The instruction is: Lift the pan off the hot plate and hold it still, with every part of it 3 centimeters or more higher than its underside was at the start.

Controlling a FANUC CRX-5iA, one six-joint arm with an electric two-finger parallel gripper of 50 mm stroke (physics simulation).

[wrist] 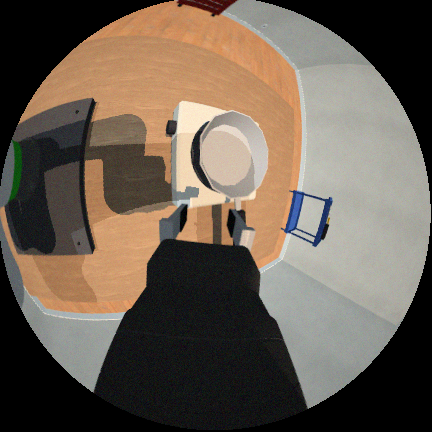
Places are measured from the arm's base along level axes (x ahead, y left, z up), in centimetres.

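Where they show: gripper, fingertip midpoint: (207,214).
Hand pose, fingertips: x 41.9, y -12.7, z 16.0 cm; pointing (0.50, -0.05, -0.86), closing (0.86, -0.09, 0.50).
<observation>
After its pixels a point has its place.
A light grey pan (227,157) @(x 53.2, y -4.4, z 4.7 cm) stands open side up on the cream hot plate (184,170) @(x 43.4, y -7.6, z 3.6 cm), shifted toward its right side. A crescent of the black heating disc (196,155) @(x 45.7, y -4.5, z 4.4 cm) shows left of the pan. The near end of the pan's handle (237,203) @(x 53.9, y -14.5, z 8.3 cm) shows at the pan's lower edge and runs toward the right finger; the rest of it is hidden or hard to tell from the finger. My gripper (207,214) @(x 41.9, y -12.7, z 16.0 cm) is wide open, below the pan in the view, with no handle between its fingers. The height of the fingertips relative to the handle is unclear.
A black knob (171,128) @(x 40.8, y 1.5, z 2.1 cm) sticks out of the hot plate's left side. A dark mounting plate (72,175) @(x 18.4, y -5.7, z 0.0 cm) with the robot's base stands at the left. A blue cart (296,210) is at the right, and part of a dark red rack (200,5) shows at the top.
</observation>
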